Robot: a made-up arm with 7 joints. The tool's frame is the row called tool. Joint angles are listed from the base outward. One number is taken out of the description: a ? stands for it. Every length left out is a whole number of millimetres.
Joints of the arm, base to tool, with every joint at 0 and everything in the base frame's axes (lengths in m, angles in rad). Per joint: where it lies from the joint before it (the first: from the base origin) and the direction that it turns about. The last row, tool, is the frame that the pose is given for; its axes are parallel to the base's.
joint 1: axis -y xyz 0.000 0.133 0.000
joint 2: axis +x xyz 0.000 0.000 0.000
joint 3: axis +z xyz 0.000 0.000 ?
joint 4: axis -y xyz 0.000 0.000 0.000
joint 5: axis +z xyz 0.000 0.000 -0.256
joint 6: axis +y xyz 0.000 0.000 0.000
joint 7: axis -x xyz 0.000 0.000 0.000
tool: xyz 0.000 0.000 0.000
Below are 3 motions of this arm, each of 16 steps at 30 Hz.
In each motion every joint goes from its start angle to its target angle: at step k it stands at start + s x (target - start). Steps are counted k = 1, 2, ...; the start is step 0. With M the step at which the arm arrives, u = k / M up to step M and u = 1 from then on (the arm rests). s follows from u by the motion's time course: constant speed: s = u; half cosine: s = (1 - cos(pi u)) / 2; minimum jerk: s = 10 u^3 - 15 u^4 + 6 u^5.
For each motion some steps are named. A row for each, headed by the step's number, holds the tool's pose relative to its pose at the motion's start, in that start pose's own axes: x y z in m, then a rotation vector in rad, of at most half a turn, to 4 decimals.
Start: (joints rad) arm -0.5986 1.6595 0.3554 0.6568 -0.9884 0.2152 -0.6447
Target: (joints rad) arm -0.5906 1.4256 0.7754 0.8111 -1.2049 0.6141 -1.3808
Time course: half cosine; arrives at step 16
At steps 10, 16:
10: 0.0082 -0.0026 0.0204 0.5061 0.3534 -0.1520
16: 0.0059 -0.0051 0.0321 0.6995 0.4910 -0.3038

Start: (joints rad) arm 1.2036 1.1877 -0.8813 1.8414 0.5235 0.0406 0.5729
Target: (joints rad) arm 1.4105 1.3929 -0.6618 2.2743 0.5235 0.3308 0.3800
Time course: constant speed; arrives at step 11
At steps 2, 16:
2: 0.0266 0.0063 0.0127 0.0620 0.0039 -0.0612
16: 0.1378 -0.0084 0.0679 0.3384 0.0362 -0.3643

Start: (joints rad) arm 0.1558 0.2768 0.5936 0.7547 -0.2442 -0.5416 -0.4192
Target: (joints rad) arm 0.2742 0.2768 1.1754 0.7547 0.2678 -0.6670 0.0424
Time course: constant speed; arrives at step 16
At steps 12, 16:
12: 0.0002 0.0529 -0.0269 0.3140 -0.0141 0.4896
16: -0.0029 0.0693 -0.0284 0.4336 -0.0703 0.6362

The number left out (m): -0.262
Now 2 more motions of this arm.
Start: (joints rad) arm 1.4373 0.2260 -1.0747 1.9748 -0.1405 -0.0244 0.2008
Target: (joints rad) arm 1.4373 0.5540 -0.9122 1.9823 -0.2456 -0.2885 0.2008
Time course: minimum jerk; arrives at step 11
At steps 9, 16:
9: -0.0297 0.0450 0.0806 -0.0237 0.0788 -0.3065
16: -0.0302 0.0474 0.0845 -0.0280 0.0822 -0.3214

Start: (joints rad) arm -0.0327 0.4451 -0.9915 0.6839 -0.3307 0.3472 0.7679
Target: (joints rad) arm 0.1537 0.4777 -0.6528 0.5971 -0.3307 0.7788 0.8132
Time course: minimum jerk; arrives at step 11
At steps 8, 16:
8: -0.0349 0.0840 0.0740 0.1164 0.0912 0.5794
16: -0.0409 0.0939 0.0856 0.1204 0.0929 0.6667

